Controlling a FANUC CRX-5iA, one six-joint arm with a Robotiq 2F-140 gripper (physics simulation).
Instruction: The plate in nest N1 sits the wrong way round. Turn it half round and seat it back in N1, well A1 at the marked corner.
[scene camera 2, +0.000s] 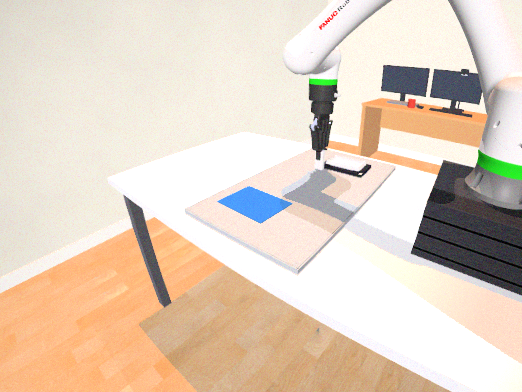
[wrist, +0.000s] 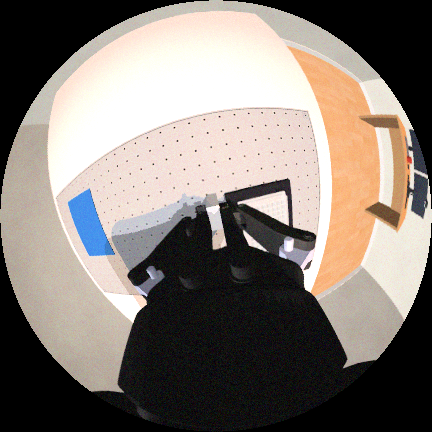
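The white plate (scene camera 2: 346, 162) (wrist: 274, 206) lies in the black-rimmed nest (scene camera 2: 366, 170) (wrist: 260, 187) near the back end of the pegboard. Rows of small wells show on it in the wrist view, where the gripper's linkage hides its lower part. My gripper (scene camera 2: 320, 162) (wrist: 213, 202) is shut with nothing between its fingers. It points down, with its pale fingertips low over the board beside the nest's left side. The marked corner and well A1 cannot be made out.
A blue rectangle (scene camera 2: 255, 204) (wrist: 90, 222) lies on the pegboard (scene camera 2: 280, 245) (wrist: 200, 145), away from the nest. The board lies on the white table (scene camera 2: 200, 160) (wrist: 150, 75). The black robot base (scene camera 2: 465, 235) stands at the right. A wooden desk (scene camera 2: 425, 121) with monitors stands behind.
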